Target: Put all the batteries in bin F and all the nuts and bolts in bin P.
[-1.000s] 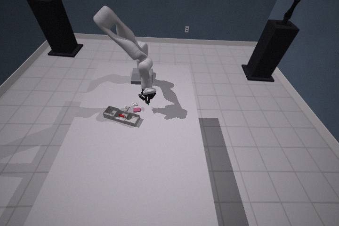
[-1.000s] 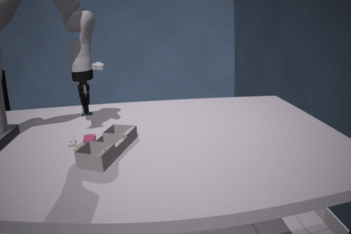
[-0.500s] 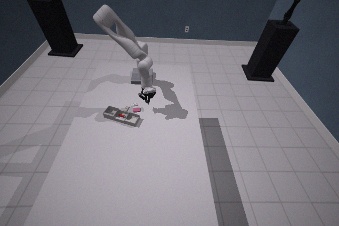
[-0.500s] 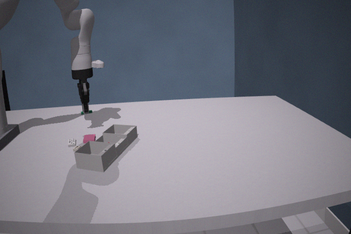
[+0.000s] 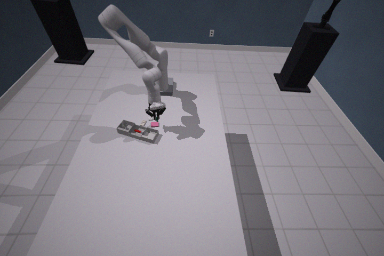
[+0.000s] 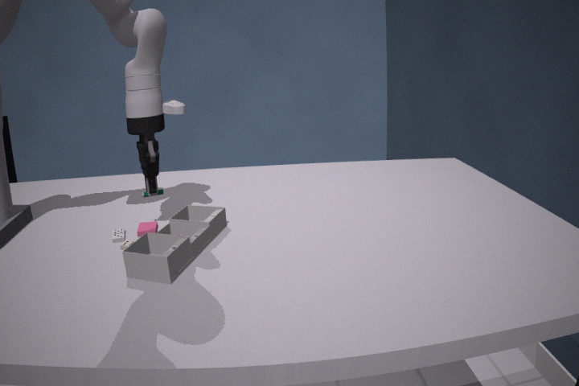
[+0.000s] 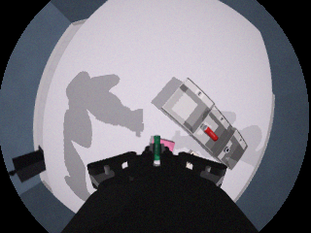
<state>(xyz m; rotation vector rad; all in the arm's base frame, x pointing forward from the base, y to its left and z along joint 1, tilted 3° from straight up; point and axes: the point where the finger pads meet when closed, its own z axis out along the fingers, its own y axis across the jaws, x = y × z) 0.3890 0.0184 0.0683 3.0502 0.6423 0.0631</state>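
Right now my hand is 110 mm to the left of the grey three-part bin, 70 mm short of it and 70 mm above it. The rest, counted from my hand: pink block 80 mm below, 20 mm to the right, 10 mm behind; green battery 20 mm below; cream domino-like tile 100 mm to the right, 80 mm below, 20 mm behind.
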